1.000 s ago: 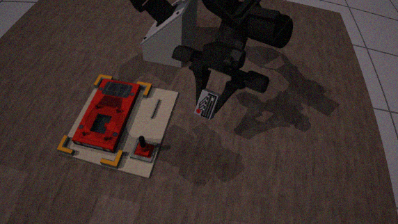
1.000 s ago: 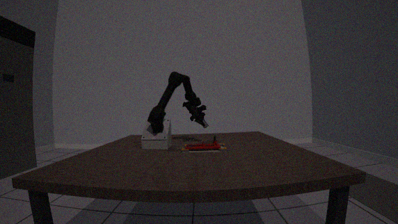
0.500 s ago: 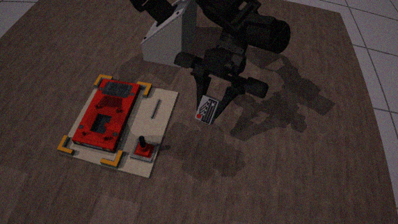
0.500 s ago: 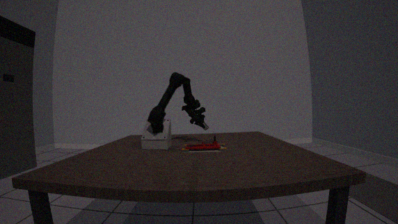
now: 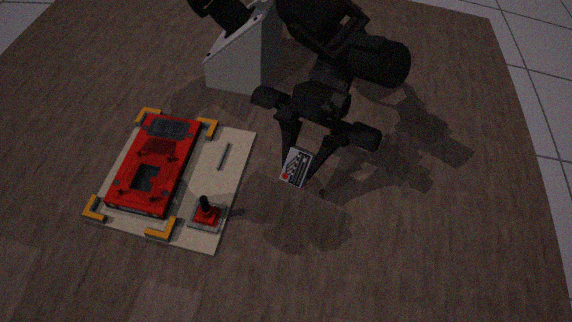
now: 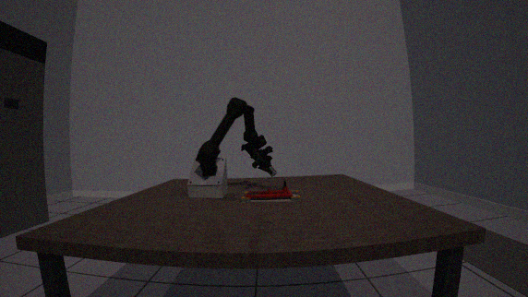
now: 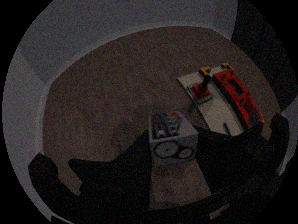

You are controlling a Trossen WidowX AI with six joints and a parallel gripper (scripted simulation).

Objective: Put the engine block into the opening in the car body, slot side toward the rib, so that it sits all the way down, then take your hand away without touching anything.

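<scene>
My gripper tip is 120 mm to the left of the black upright peg, 60 mm short of it and 50 mm above it. From my gripper tip the other things lie so: grey engine block 10 mm to the left, 10 mm behind, 10 mm above.
</scene>
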